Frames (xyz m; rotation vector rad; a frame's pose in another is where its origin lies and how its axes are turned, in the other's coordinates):
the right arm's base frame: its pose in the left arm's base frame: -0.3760 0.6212 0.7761 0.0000 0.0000 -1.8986
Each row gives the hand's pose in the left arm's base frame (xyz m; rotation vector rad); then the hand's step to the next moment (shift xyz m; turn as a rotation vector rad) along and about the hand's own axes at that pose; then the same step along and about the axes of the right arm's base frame.
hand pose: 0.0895 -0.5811 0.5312 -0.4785 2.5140 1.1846
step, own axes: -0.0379 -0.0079 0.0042 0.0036 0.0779 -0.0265
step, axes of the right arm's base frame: -0.0166 0.0343 0.0081 -0.0111 -0.0463 0.0672
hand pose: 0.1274 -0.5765 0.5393 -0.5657 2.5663 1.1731
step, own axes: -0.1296 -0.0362 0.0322 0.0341 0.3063 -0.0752
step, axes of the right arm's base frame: -0.0752 0.1160 0.0060 -0.0550 -0.2025 0.2379
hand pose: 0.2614 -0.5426 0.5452 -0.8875 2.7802 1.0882
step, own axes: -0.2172 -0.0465 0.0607 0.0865 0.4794 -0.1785
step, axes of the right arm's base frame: -0.1757 0.1466 -0.0261 -0.0286 -0.3155 0.4109
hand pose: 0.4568 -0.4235 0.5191 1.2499 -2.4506 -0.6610
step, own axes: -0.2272 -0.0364 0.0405 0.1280 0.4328 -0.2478
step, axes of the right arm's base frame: -0.2119 0.0708 -0.0683 0.0302 -0.2531 0.4474
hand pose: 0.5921 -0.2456 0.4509 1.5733 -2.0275 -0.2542
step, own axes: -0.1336 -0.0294 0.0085 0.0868 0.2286 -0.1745
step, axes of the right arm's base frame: -0.1222 0.0019 -0.0620 0.0190 -0.1114 0.2783
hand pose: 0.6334 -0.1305 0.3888 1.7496 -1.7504 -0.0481
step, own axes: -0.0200 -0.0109 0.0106 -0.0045 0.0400 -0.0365
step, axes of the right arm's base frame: -0.0127 -0.0016 -0.0216 -0.0161 -0.0254 0.0453
